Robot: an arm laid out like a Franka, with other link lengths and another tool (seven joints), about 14 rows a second.
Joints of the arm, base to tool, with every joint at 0 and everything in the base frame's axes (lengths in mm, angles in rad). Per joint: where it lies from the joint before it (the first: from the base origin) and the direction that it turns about. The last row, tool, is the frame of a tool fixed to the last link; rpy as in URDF.
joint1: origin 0 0 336.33 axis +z
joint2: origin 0 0 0 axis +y
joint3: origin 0 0 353.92 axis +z
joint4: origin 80.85 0 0 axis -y
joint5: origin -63.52 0 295.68 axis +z
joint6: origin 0 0 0 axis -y
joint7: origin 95.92 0 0 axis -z
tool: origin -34 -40 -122.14 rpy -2.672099 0 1.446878
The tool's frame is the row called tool.
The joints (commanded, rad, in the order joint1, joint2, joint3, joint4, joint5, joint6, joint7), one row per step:
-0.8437, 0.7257, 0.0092, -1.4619, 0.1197, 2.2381, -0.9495
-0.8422, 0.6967, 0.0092, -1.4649, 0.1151, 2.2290, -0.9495
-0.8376, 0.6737, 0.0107, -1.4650, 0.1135, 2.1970, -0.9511
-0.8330, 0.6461, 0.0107, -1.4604, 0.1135, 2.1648, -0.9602
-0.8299, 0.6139, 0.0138, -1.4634, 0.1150, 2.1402, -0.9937
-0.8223, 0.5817, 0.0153, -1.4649, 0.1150, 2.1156, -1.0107
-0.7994, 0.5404, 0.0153, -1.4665, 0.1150, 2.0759, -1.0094
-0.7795, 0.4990, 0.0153, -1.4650, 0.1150, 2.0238, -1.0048
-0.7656, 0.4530, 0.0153, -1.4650, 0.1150, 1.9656, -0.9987
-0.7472, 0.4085, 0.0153, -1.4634, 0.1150, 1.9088, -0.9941
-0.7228, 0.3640, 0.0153, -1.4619, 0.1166, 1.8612, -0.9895
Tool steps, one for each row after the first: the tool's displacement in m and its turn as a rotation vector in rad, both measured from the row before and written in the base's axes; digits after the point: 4 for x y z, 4 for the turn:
0.0001, 0.0014, 0.0178, -0.0149, -0.0089, 0.0051
0.0012, 0.0054, 0.0120, 0.0073, 0.0049, 0.0115
0.0013, 0.0042, 0.0169, -0.0001, -0.0016, 0.0169
0.0018, 0.0049, 0.0177, -0.0046, -0.0071, 0.0407
0.0026, 0.0069, 0.0182, -0.0055, -0.0060, 0.0284
0.0070, 0.0159, 0.0222, 0.0010, -0.0012, 0.0260
0.0037, 0.0161, 0.0218, 0.0081, 0.0051, 0.0212
-0.0014, 0.0152, 0.0230, 0.0101, 0.0076, 0.0145
0.0000, 0.0173, 0.0224, 0.0085, 0.0068, 0.0204
0.0021, 0.0198, 0.0229, 0.0031, -0.0004, 0.0249

